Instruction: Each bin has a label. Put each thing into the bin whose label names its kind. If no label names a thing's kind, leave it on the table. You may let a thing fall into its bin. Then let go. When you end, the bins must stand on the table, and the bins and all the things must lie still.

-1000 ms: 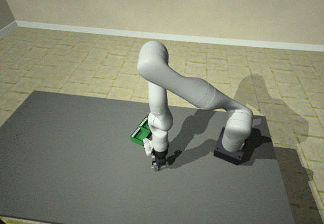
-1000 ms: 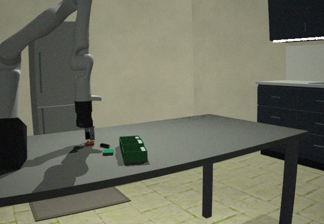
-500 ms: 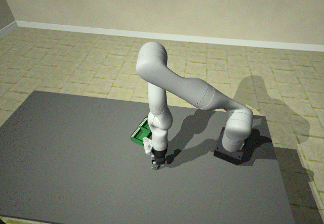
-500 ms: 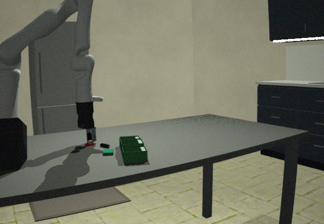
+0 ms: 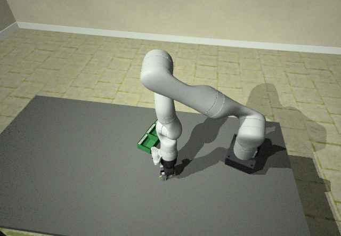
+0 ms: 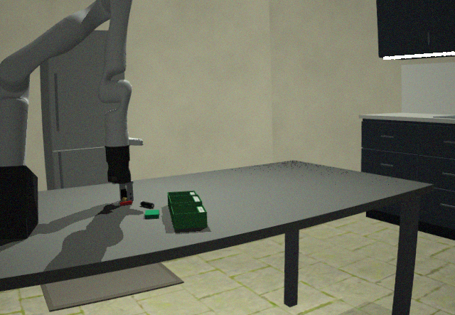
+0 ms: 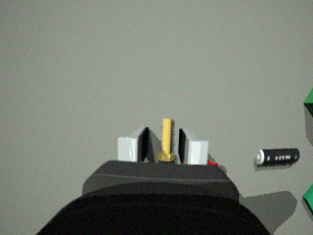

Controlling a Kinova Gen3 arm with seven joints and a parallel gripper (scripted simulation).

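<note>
Now: hand 10 mm above the brass bolt. From my hand the other things lie so: red cylinder 50 mm to the right, 20 mm behind, 10 mm below; then green block 210 mm to the right, 10 mm below, 10 mm ahead; then black battery 110 mm to the right, 30 mm ahead, 10 mm below.
</note>
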